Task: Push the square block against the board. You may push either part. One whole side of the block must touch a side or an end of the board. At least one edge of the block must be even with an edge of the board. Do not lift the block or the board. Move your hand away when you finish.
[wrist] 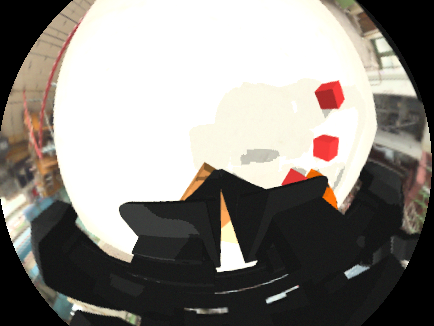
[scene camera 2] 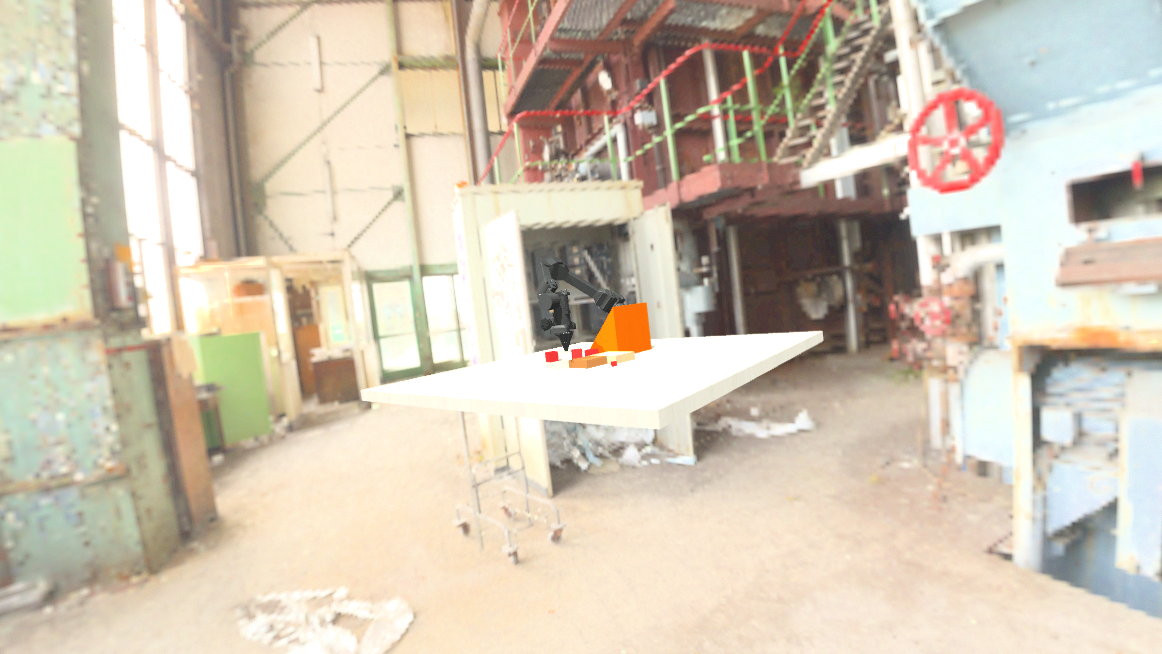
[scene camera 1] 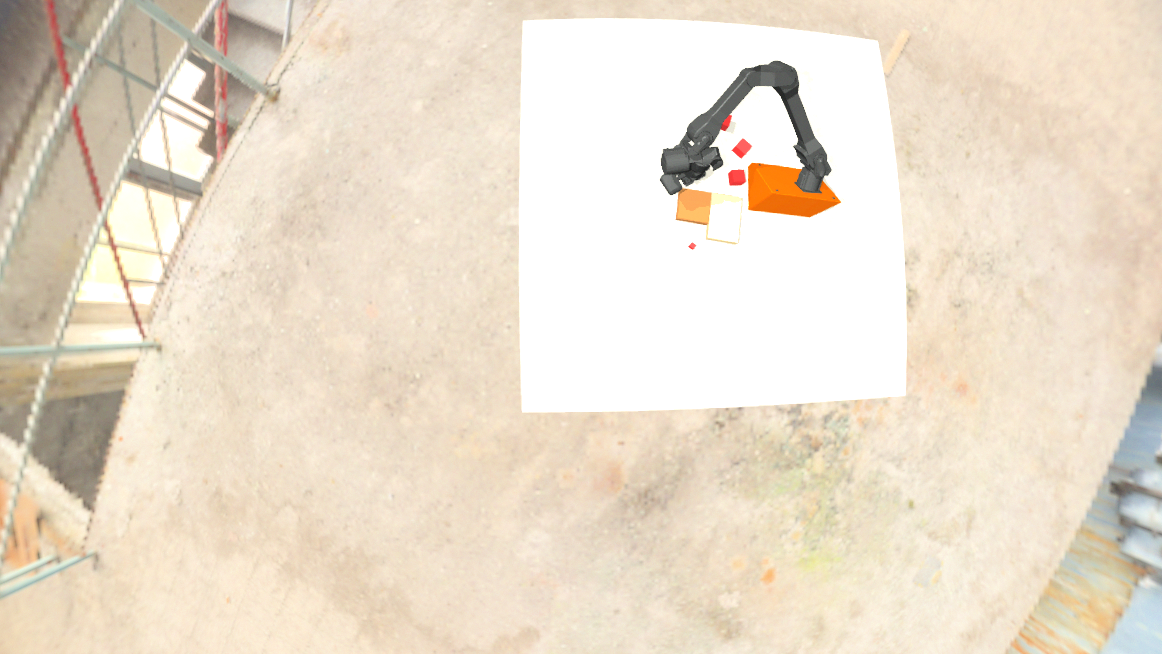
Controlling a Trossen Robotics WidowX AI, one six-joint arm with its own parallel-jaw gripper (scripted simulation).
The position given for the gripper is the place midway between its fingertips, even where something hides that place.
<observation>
The gripper (scene camera 2: 566, 351) is shut, with nothing in its grasp. Further things: a square block (scene camera 1: 693, 206) and a board (scene camera 1: 724, 217).
The gripper shows as well in the wrist view (wrist: 218, 173) and in scene camera 1 (scene camera 1: 685, 179).
</observation>
